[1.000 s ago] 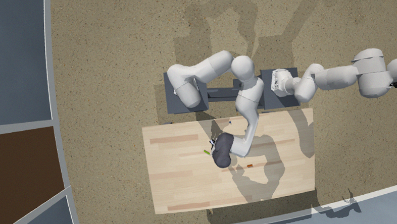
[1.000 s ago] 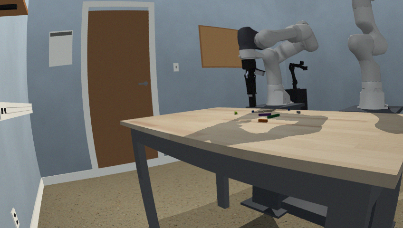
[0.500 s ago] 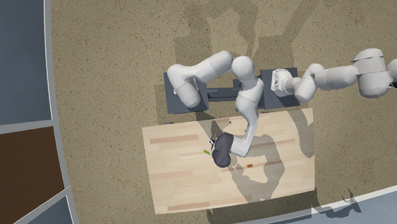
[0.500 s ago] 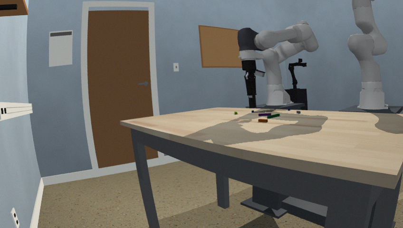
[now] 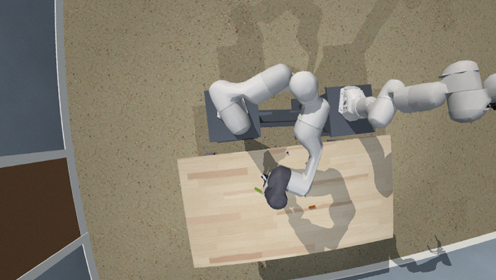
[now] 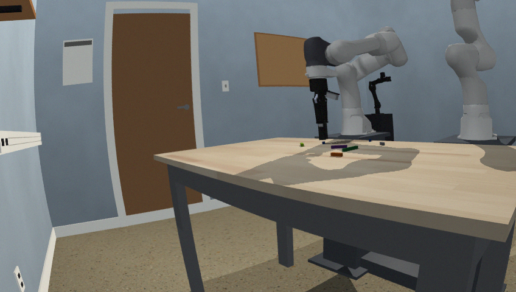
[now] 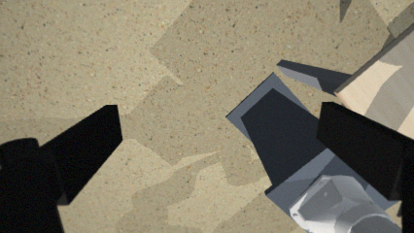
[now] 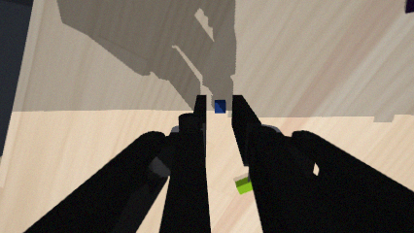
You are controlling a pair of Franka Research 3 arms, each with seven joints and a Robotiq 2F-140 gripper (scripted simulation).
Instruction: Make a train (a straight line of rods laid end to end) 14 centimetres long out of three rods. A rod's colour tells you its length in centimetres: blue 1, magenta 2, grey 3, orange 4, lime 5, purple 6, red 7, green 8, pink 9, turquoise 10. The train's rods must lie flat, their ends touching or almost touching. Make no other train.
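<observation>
The lime rod is 80 mm ahead of my right hand, 50 mm to the right of it and 50 mm below it. The rest, counted from my right hand: grey rod (70 mm behind, 270 mm to the left, 50 mm below); purple rod (70 mm ahead, 160 mm to the left, 50 mm below); green rod (90 mm ahead, 240 mm to the left, 50 mm below).
</observation>
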